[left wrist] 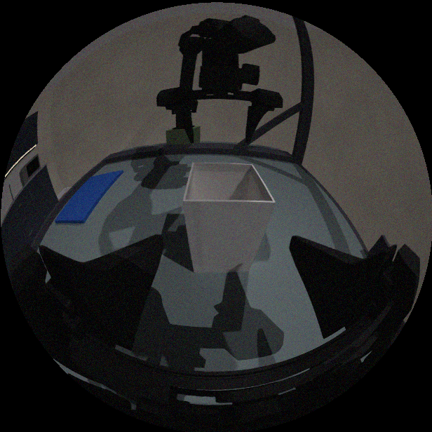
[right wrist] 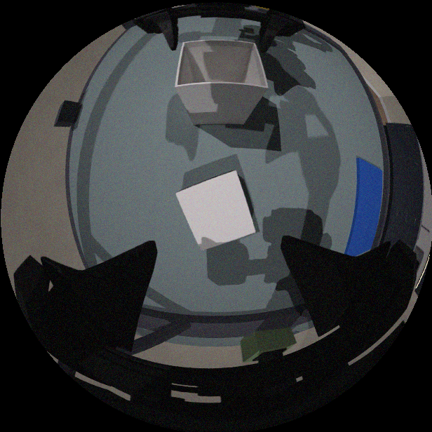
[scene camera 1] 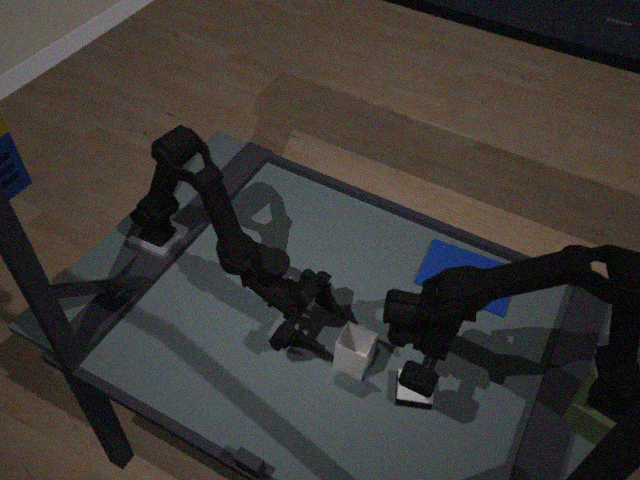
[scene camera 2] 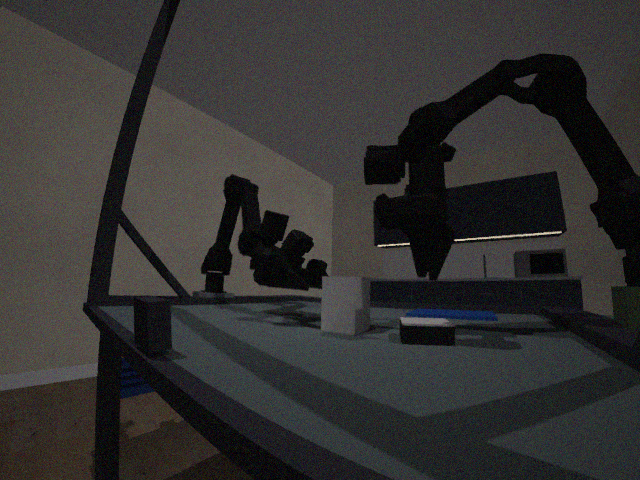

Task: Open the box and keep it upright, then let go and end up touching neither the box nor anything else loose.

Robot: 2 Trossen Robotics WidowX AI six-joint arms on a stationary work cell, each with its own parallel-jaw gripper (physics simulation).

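Where they show: left gripper, fingertip midpoint: (scene camera 1: 334, 334) (scene camera 2: 324, 288); right gripper, fingertip midpoint: (scene camera 1: 423, 371) (scene camera 2: 428, 279); left arm's base, origin of the base link: (scene camera 1: 158, 233) (scene camera 2: 213, 292); right arm's base, origin of the base link: (scene camera 1: 608, 401).
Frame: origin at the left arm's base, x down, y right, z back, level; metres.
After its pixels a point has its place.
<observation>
A white box (scene camera 1: 354, 356) @[x -0.046, y 0.108, z -0.559 m] (scene camera 2: 342, 304) @[x -0.014, y 0.108, z -0.558 m] (left wrist: 230, 235) (right wrist: 222, 102) stands upright and open at the top. Its white lid (scene camera 1: 405, 396) @[x 0.006, y 0.112, z -0.676 m] (scene camera 2: 428, 331) @[x 0.015, y 0.112, z -0.696 m] (right wrist: 217, 210) lies apart on the table, flat panel up. My left gripper (scene camera 1: 343, 338) @[x -0.039, y 0.077, z -0.500 m] (left wrist: 229, 242) is open and empty, close beside the box; in the left wrist view the box stands beyond its fingertips, with a gap at each side. In scene camera 1 its tips overlap the box's outline. My right gripper (scene camera 2: 428, 277) @[x -0.057, y 0.081, z -0.690 m] (left wrist: 219, 141) (right wrist: 220, 245) is open and empty, above the lid and clear of it.
A flat blue panel (scene camera 1: 439, 258) @[x 0.026, y -0.273, z -0.615 m] (scene camera 2: 452, 314) @[x 0.026, y -0.208, z -0.697 m] (left wrist: 90, 197) (right wrist: 366, 205) lies near the table's back edge. A small dark block (scene camera 2: 152, 325) @[x 0.001, y 0.374, z -0.498 m] (right wrist: 68, 113) is at the table edge. A green block (left wrist: 183, 135) (right wrist: 268, 342) is near the right arm's base. Frame posts rise beside the table.
</observation>
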